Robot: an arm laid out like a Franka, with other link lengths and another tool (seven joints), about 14 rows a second.
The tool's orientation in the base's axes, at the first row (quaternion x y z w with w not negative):
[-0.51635 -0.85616 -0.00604 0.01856]
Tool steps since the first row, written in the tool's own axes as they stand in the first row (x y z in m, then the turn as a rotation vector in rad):
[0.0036 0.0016 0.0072 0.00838 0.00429 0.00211]
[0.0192 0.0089 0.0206 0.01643 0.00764 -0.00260]
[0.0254 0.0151 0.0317 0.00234 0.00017 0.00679]
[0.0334 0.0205 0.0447 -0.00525 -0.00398 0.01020]
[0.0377 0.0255 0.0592 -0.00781 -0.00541 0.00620]
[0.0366 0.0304 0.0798 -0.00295 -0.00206 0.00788]
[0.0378 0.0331 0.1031 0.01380 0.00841 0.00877]
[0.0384 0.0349 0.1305 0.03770 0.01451 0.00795]
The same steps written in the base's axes. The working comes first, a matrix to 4 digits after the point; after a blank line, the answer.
The tool's axes in the first row as the columns of a matrix, in the base's axes (used below as rounded here):
[-0.4661 0.8844 -0.0255]
[0.8839 0.4667 0.0295]
[0.0380 -0.0088 -0.9992]

[-0.0004 0.0041 -0.0071 -0.00017 0.00947 -0.00183]
[-0.0016 0.0217 -0.0199 -0.00083 0.01801 0.00316]
[0.0007 0.0304 -0.0308 -0.00111 0.00235 -0.00670]
[0.0014 0.0404 -0.0436 -0.00133 -0.00620 -0.01036]
[0.0035 0.0470 -0.0579 -0.00130 -0.00925 -0.00644]
[0.0078 0.0489 -0.0786 -0.00065 -0.00334 -0.00797]
[0.0090 0.0519 -0.1019 0.00078 0.01638 -0.00831]
[0.0096 0.0541 -0.1292 -0.00494 0.04033 -0.00664]

